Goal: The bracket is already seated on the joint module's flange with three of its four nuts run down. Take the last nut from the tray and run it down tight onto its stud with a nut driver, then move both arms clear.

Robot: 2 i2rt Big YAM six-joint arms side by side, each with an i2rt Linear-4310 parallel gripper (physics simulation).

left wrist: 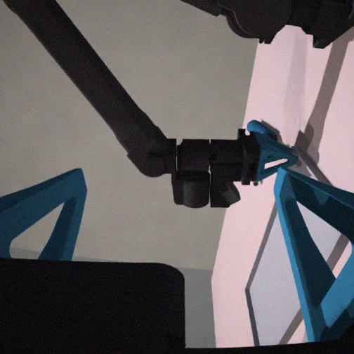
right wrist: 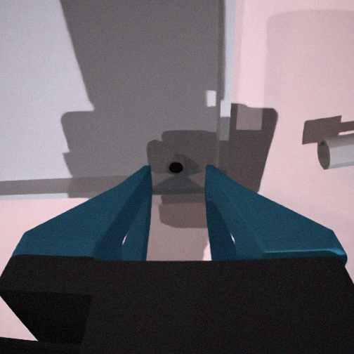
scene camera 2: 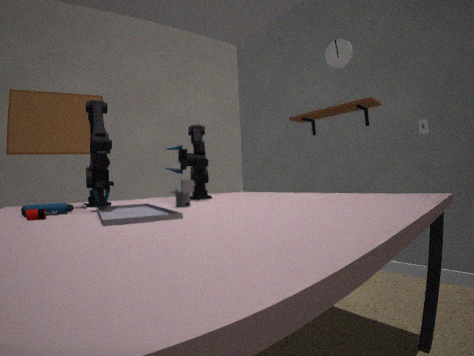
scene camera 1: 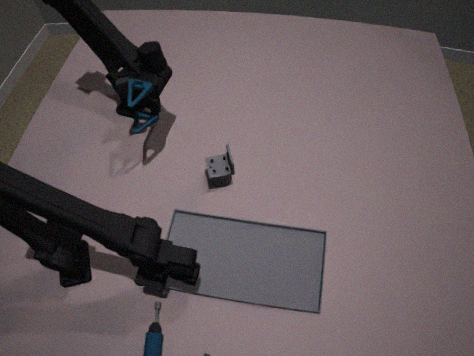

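Pixels of known places: left gripper, fingertip midpoint: (scene camera 2: 165, 158) (scene camera 1: 132, 119); right gripper, fingertip midpoint: (scene camera 2: 102, 207); left arm's base at its link origin: (scene camera 2: 200, 198); right arm's base at its link origin: (scene camera 2: 97, 206) (scene camera 1: 75, 264).
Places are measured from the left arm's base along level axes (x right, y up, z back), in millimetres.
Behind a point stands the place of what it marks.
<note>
The last nut (right wrist: 176, 159) lies in a shaded corner of the tray (scene camera 1: 322, 270) {x 365, y 13, z -743 mm} (scene camera 2: 145, 220) {x 361, y 5, z -747 mm} (right wrist: 40, 187). My right gripper (right wrist: 178, 175) (scene camera 2: 101, 197) (left wrist: 294, 156) points down there, its fingers parted by a small gap. The nut shows in that gap, level with the tips, with space on both sides. The bracket (scene camera 1: 218, 162) {x 176, y 66, z -390 mm} (scene camera 2: 187, 185) {x 169, y 88, z -428 mm} sits on the joint module (scene camera 1: 220, 181) {x 211, y 28, z -407 mm} (scene camera 2: 183, 199) {x 188, y 32, z -425 mm}; which studs carry nuts is too small to tell. A blue nut driver (scene camera 1: 154, 344) {x 679, y 39, z -425 mm} (scene camera 2: 50, 208) {x 706, y 26, z -447 mm} (right wrist: 340, 152) lies beside the tray. My left gripper (scene camera 1: 133, 119) {x 219, y 221, z -182 mm} (scene camera 2: 167, 159) {x 219, y 221, z -182 mm} is wide open, empty and raised.
A red-handled tool (scene camera 2: 36, 214) {x 713, y 18, z -571 mm} lies near the blue driver at the left of scene camera 2. The right arm (scene camera 1: 95, 215) {x 530, y 360, z -320 mm} reaches over the near-left corner of the tray. The bracket and module stand behind the tray in scene camera 1, between it and the left gripper.
</note>
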